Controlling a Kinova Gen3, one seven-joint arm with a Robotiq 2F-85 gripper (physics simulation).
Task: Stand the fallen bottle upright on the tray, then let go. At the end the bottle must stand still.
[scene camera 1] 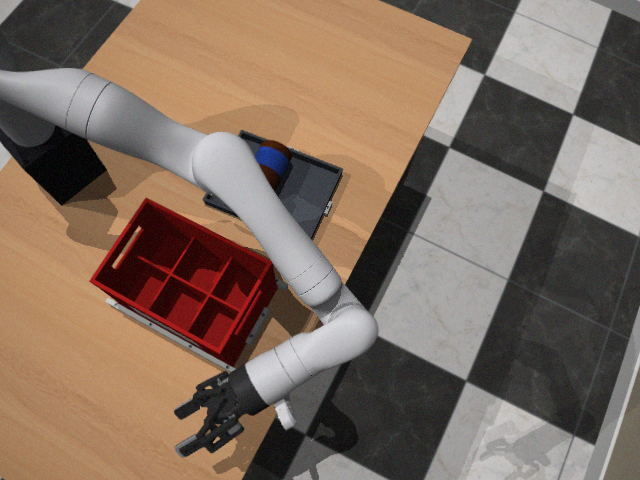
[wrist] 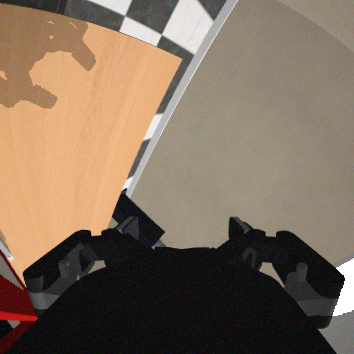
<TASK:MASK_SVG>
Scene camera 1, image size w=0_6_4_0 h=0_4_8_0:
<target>my gripper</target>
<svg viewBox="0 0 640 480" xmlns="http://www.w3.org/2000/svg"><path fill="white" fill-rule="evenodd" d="M246 363L230 374L227 371L223 371L196 386L197 392L194 393L193 397L174 409L174 414L178 419L183 420L198 411L200 406L208 408L207 417L204 419L204 425L199 432L175 446L175 451L180 457L187 457L203 447L210 453L214 453L244 431L244 427L238 421L242 415L249 414L254 416L269 407L251 382L245 367Z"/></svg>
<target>red crate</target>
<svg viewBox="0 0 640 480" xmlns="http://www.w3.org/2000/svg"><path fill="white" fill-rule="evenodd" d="M145 198L89 282L100 288L120 305L234 367L246 346L246 339L263 309L268 307L278 289L273 263L186 217ZM140 226L141 230L114 269L112 265L138 226Z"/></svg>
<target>dark grey tray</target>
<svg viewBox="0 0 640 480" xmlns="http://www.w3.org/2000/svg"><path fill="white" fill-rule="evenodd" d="M204 195L202 200L206 205L239 218L218 197L207 193ZM287 147L292 154L292 159L275 193L312 240L323 212L340 180L343 168ZM241 130L238 136L247 142L255 156L262 142L268 139Z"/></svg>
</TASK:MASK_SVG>
